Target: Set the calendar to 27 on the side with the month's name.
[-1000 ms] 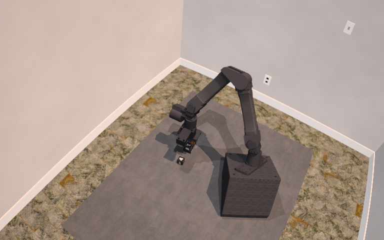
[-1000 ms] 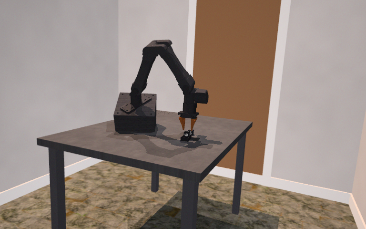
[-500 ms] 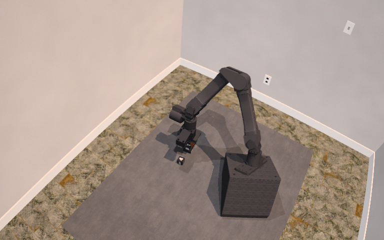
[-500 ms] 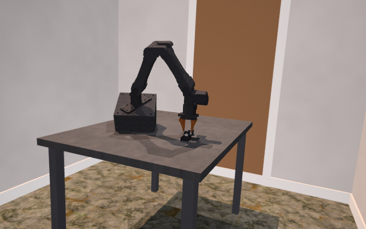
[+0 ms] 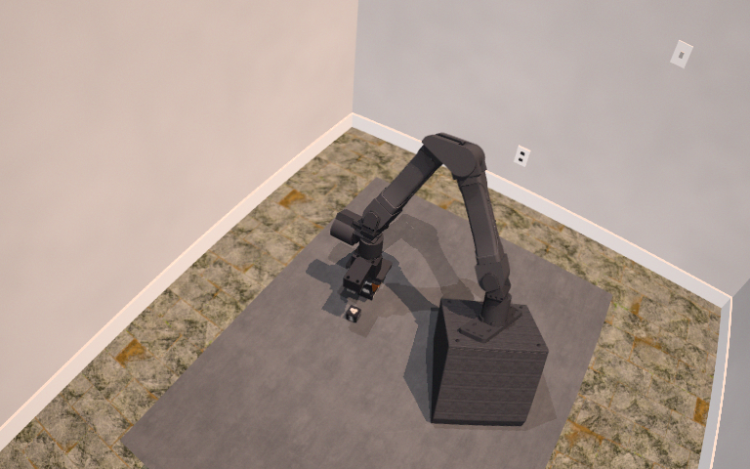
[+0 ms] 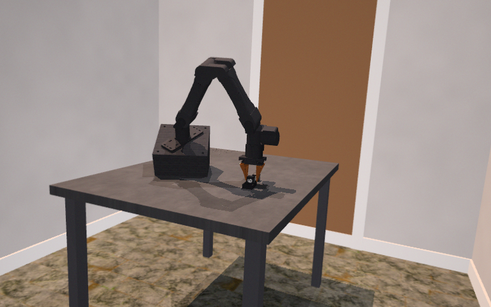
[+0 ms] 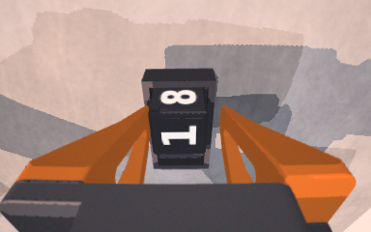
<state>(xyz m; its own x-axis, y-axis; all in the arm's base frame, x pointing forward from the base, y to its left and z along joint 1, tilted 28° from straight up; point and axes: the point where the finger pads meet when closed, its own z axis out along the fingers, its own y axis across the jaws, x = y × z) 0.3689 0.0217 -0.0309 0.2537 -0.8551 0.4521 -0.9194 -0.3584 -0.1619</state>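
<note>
My hand is right at the black digit cube. The rest, counted from my hand: black tray 2 cm to the right, 2 cm below; black cube 9 cm to the left, 3 cm behind, 1 cm below.
</note>
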